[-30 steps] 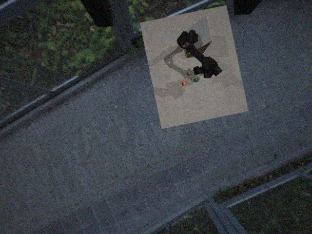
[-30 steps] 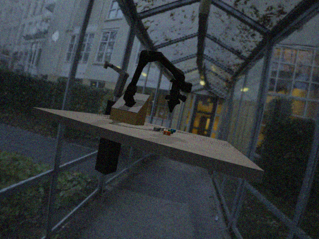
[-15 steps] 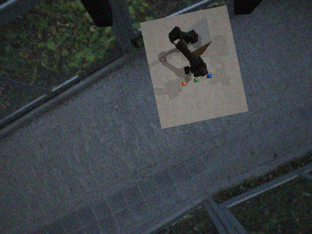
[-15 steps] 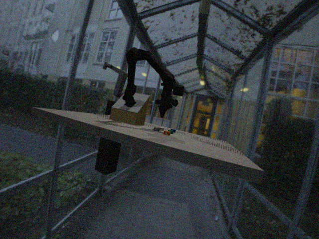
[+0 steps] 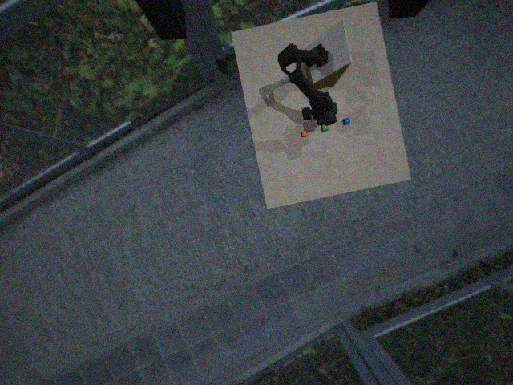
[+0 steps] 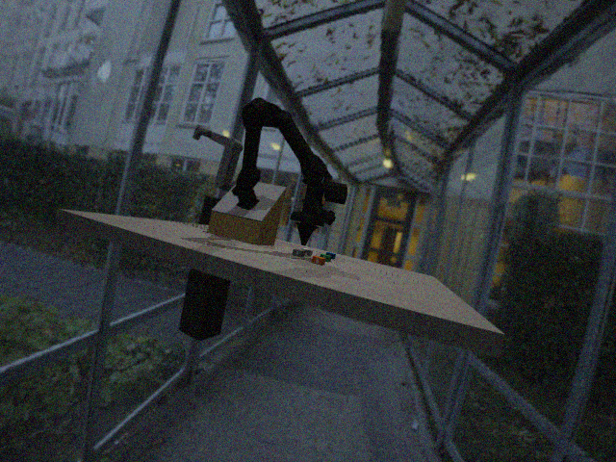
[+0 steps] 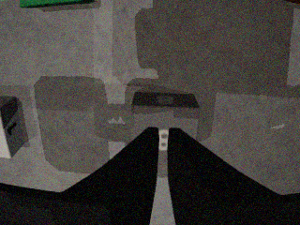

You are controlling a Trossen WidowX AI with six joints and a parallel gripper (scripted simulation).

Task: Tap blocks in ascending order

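Now: gripper tip 3 cm above the grey block and 1 cm past it. The rest, counted from my gripper tip: white block 10 cm to the left, 3 cm below, 3 cm behind; then green block 6 cm to the left, 6 cm ahead, 3 cm below; then orange block 9 cm ahead, 6 cm to the right, 3 cm below.
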